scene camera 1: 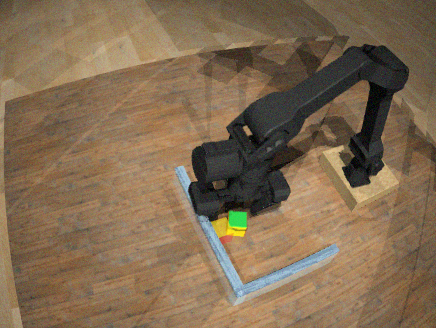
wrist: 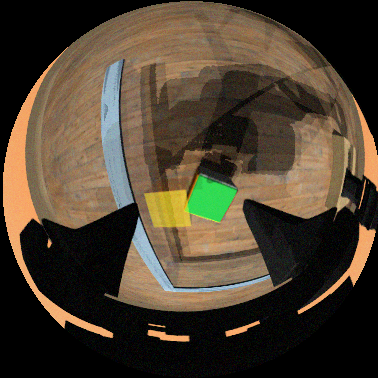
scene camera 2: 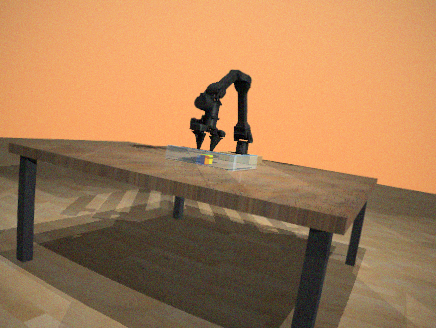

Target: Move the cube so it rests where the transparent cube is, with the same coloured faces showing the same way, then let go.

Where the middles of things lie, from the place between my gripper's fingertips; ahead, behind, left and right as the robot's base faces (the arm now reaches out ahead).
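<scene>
From my hand, the transparent cube (wrist: 166, 199) is 10 mm to the left of it, 20 mm ahead of it and 40 mm below it. There's also the L-shaped grey rail (scene camera 2: 228, 162), and that's 60 mm behind my hand and 30 mm below it.
</scene>
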